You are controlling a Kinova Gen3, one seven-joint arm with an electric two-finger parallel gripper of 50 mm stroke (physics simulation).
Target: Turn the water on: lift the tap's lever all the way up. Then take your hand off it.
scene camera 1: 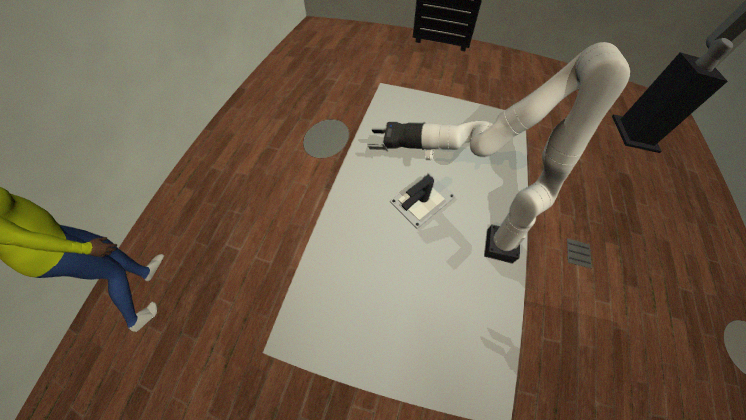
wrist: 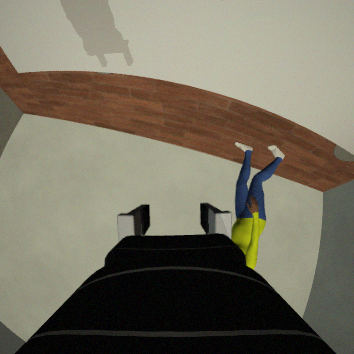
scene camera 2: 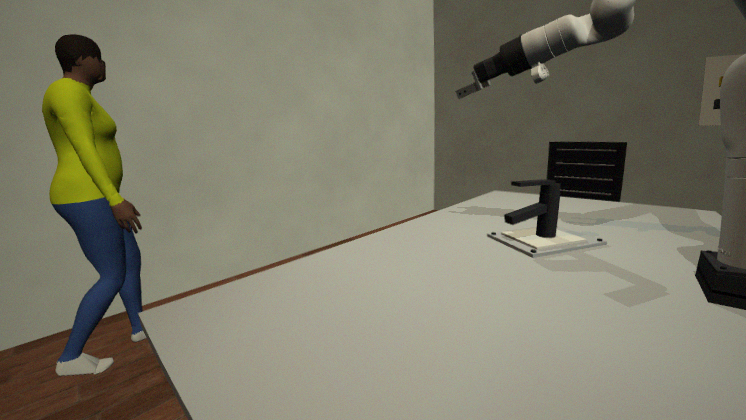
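A black tap stands upright on a square base plate on the white table. Its flat lever lies about level at the top of the column, above the spout. My gripper is open and empty. It is high above the table, up and away from the tap, and touches nothing. In scene camera 1 it shows beyond the tap, pointing left. The tap does not show in the wrist view.
A person in a yellow top stands on the floor off the table's far long side. A black drawer cabinet is beyond the table. A black pedestal stands at the right.
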